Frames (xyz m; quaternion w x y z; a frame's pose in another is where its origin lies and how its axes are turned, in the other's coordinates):
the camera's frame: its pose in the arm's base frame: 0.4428 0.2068 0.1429 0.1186 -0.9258 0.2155 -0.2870
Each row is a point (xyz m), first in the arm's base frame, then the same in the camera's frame.
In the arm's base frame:
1: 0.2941 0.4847 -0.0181
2: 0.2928 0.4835 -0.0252
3: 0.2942 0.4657 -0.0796
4: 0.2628 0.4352 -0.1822
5: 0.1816 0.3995 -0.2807
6: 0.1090 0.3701 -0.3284
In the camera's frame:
1: -0.3175 -0.1398 0.0700
2: -0.3213 -0.1359 0.0748
3: -0.3381 -0.1020 0.1179
4: -0.3965 -0.0296 0.1794
5: -0.4874 0.0625 0.2082
6: -0.5504 0.1287 0.2016

